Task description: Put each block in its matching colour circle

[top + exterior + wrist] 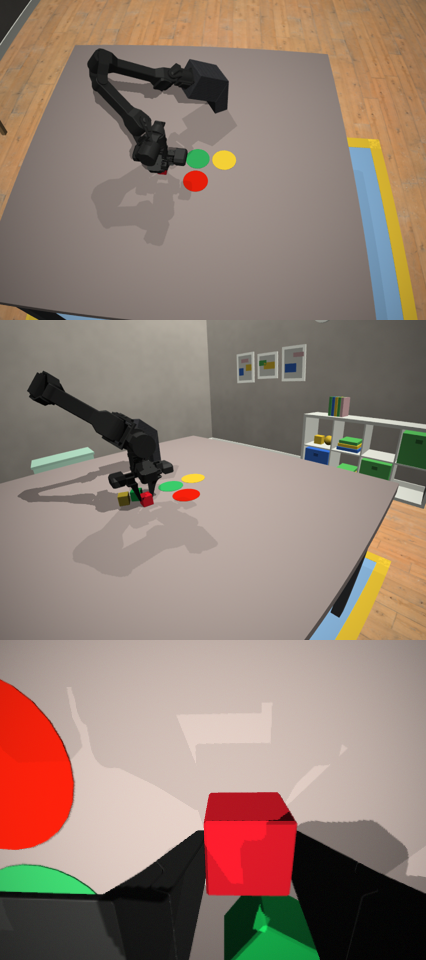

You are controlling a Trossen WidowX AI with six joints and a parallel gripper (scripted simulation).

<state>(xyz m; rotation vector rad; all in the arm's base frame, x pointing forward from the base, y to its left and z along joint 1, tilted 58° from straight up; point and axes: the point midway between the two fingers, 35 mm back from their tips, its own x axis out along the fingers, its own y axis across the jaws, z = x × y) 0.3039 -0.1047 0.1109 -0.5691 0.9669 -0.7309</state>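
My hand is 7 cm short of the red circle, 11 cm to the right of it and 5 cm above it. Also, from my hand: green block (6 cm behind, 1 cm to the left, 3 cm below); yellow block (7 cm behind, 4 cm to the right, 3 cm below); red block (3 cm below).
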